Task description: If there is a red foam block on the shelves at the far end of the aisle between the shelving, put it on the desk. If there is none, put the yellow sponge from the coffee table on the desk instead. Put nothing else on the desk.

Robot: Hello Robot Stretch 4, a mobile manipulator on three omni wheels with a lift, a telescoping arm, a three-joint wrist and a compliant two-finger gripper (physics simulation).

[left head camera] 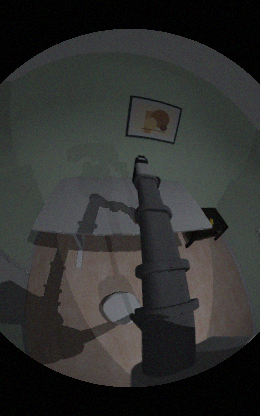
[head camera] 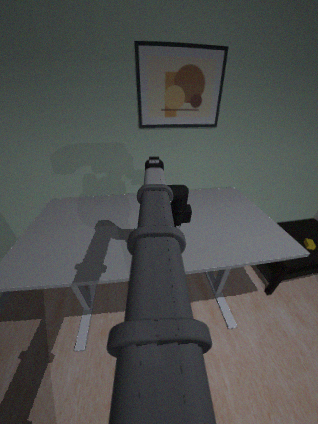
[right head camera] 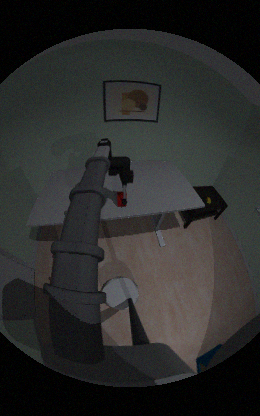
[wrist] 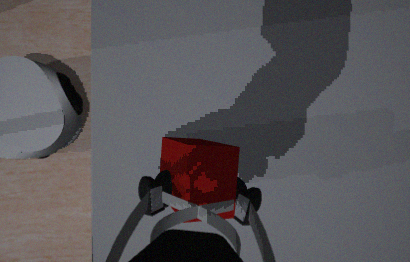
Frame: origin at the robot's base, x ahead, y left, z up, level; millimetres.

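Seen in the pictures: gripper, fingertip midpoint: (right head camera: 124,198); robot's base at its link origin: (left head camera: 121,307) (right head camera: 120,292).
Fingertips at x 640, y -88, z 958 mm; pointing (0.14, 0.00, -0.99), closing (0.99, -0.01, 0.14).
Pixels of each thing's top centre, then the offset from my fingertips to it. Level surfaces: height alone.
- red foam block at its top centre: (wrist: 200,182) (right head camera: 121,193) dx -11, dy +19, dz +64 mm
- grey desk at its surface level: dz -35 mm
- yellow sponge at its top centre: (head camera: 310,242) (right head camera: 208,199) (left head camera: 211,220) dx +448, dy -1390, dz -490 mm
- dark coffee table at its surface level: dz -535 mm
A red foam block (right head camera: 120,199) (wrist: 215,165) is held between the fingertips of my gripper (right head camera: 123,201) (wrist: 200,188). The gripper is shut on it, over the grey desk (head camera: 245,225) (left head camera: 65,210) (right head camera: 160,187) (wrist: 350,215), near the front edge. In the wrist view the arm's shadow meets the block's far side; I cannot tell whether its underside touches the desk top. The arm hides block and gripper in the head and left head views. The yellow sponge (head camera: 310,244) (left head camera: 211,221) (right head camera: 209,200) lies on the dark coffee table (head camera: 295,230) (right head camera: 204,192), right of the desk. The shelves do not show.
A white round object (left head camera: 120,307) (right head camera: 120,294) (wrist: 30,100) stands on the floor in front of the desk. A framed picture (head camera: 182,90) hangs on the green wall behind the desk. Part of a blue object (right head camera: 208,357) shows at the lower right of the right head view.
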